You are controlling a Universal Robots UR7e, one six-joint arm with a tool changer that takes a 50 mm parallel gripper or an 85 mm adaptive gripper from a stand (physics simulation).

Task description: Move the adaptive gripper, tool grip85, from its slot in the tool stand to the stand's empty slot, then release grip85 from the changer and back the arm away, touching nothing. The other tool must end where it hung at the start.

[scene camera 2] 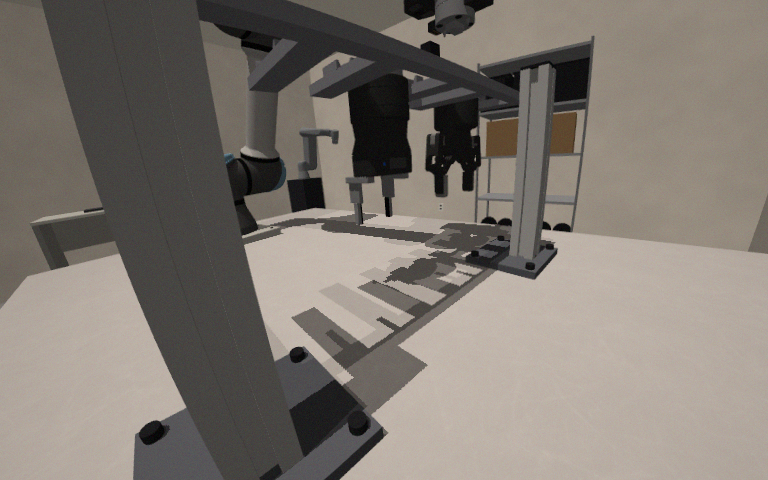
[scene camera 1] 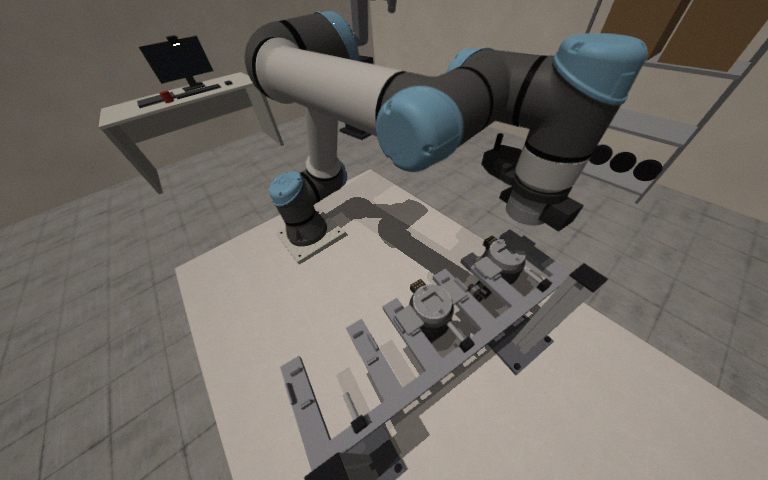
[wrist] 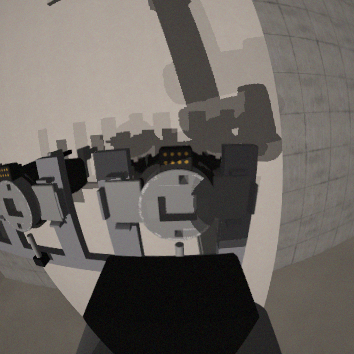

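Seen in the pictures: hand, tool point: (scene camera 2: 454, 25); arm's base, link origin: (scene camera 1: 307, 231).
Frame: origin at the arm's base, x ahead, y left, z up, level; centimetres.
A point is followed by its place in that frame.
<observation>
The adaptive gripper grip85 (scene camera 1: 506, 257) {x 65.2, y 11.0, z 27.2 cm} (scene camera 2: 454, 182) {x 64.8, y 6.7, z 13.2 cm} (wrist: 177, 200) {x 64.7, y 11.3, z 27.3 cm} hangs upright in the far end slot of the tool stand (scene camera 1: 385, 379) {x 62.3, y -19.6, z 26.7 cm} (scene camera 2: 533, 169) {x 77.5, y 11.0, z 14.8 cm} (wrist: 240, 195) {x 66.0, y 16.6, z 27.3 cm}. Its fingers are apart in scene camera 2, with nothing between them. The arm's changer (scene camera 1: 526, 209) {x 65.2, y 8.1, z 41.1 cm} (scene camera 2: 453, 16) {x 65.5, y 8.5, z 38.4 cm} is bare and hangs a clear gap above grip85; the round top plate of grip85 is uncovered in the wrist view. The parallel gripper (scene camera 1: 433, 305) (scene camera 2: 380, 130) (wrist: 17, 205) hangs in the middle slot. The near end slot, between the two nearest tines, is empty in scene camera 1.
Stand posts (scene camera 1: 552, 311) {x 76.8, y 12.0, z 18.7 cm} (scene camera 2: 198, 254) {x 66.8, y -31.4, z 13.9 cm} rise at both ends from bolted base plates. Slim pins with black ends stand at the slots by the rear rail. The arm base (scene camera 1: 305, 226) {x 5.3, y -1.9, z 7.6 cm} is on the table's far side. A desk (scene camera 1: 186, 101) and a shelf rack are beyond the table.
</observation>
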